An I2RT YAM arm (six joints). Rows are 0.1 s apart.
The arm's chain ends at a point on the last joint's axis. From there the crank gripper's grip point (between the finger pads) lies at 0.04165 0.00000 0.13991 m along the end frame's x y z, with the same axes.
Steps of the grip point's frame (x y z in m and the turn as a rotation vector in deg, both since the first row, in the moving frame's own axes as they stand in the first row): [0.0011 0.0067 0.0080 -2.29 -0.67 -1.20]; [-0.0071 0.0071 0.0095 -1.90 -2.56 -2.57]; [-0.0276 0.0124 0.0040 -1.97 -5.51 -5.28]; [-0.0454 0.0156 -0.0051 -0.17 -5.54 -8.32]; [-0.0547 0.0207 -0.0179 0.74 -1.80 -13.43]
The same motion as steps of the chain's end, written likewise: [0.0027 0.0020 0.0076 -2.29 -0.67 -1.20]; [-0.0009 0.0042 0.0078 -1.90 -2.56 -2.57]; [-0.0140 0.0107 0.0007 -1.97 -5.51 -5.28]; [-0.0313 0.0202 -0.0085 -0.17 -5.54 -8.32]; [-0.0490 0.0317 -0.0191 0.74 -1.80 -13.43]
